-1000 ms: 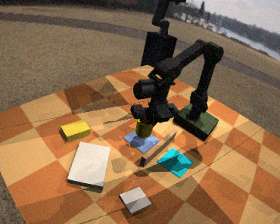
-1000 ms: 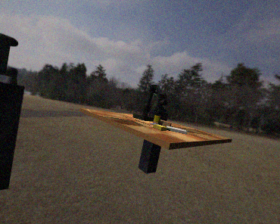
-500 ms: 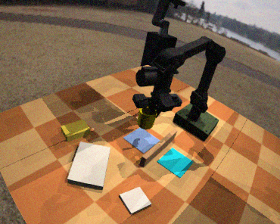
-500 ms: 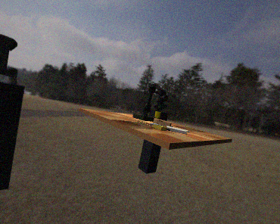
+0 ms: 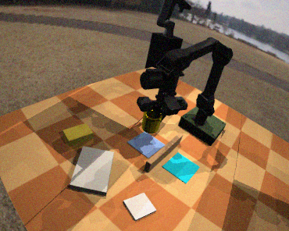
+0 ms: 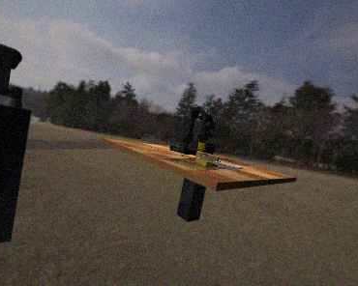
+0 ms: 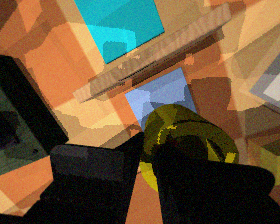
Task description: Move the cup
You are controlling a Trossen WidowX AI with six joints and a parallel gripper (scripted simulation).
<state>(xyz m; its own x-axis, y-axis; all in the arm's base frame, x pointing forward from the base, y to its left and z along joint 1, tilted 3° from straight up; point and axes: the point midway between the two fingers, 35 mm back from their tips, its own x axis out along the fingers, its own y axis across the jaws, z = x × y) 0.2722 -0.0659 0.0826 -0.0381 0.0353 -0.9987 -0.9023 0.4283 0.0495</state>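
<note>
My gripper tip is 1 cm short of the cyan pad, 17 cm to the right of it and 12 cm above it. Round my gripper tip: blue pad 3 cm ahead, 1 cm to the right, 12 cm below; wooden bar 2 cm ahead, 8 cm to the left, 9 cm below; yellow cup 2 cm ahead, 1 cm to the right.
</note>
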